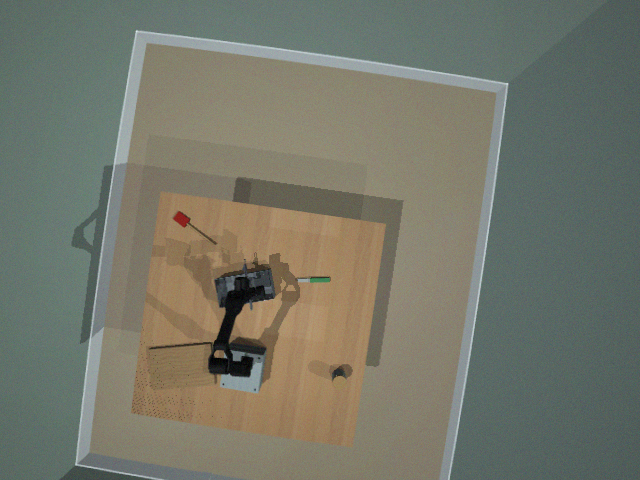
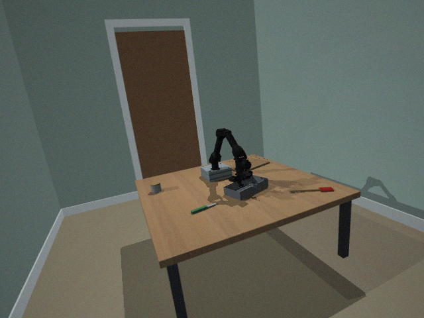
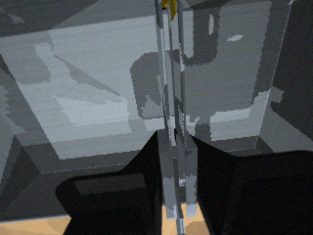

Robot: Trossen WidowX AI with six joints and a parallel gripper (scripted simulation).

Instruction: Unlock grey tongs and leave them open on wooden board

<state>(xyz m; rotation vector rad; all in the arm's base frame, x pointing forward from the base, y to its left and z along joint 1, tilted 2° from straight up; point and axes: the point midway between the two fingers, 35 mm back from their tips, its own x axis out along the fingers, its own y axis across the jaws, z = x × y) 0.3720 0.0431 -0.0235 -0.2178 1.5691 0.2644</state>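
Now: the grey roasting tin 1 cm ahead of my gripper tip and 3 cm to the left of it. From my gripper tip the other things lie so: wooden board (50 cm behind, 34 cm to the left, 2 cm below); then yellow lock piece (8 cm ahead, 2 cm to the left, 4 cm above); then red spatula (30 cm ahead, 40 cm to the left, 2 cm below).
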